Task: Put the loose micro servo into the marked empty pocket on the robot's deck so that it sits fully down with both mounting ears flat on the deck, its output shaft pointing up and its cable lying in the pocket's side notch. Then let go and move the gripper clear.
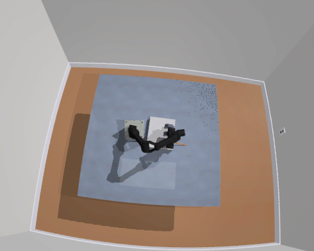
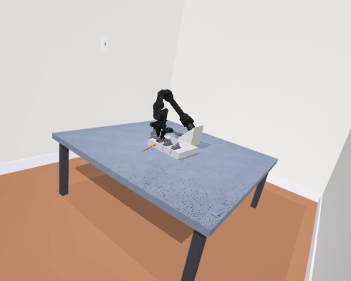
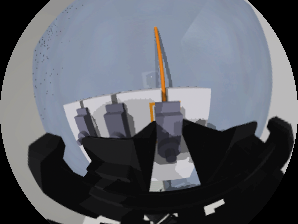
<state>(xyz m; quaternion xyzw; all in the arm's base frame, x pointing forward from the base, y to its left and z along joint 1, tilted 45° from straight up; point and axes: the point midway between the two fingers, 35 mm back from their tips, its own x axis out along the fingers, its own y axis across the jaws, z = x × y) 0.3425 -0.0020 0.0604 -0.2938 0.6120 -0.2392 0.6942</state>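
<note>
Now: the white robot deck 13 cm behind my gripper tip, 7 cm to the left of it and 5 cm below it.
</note>
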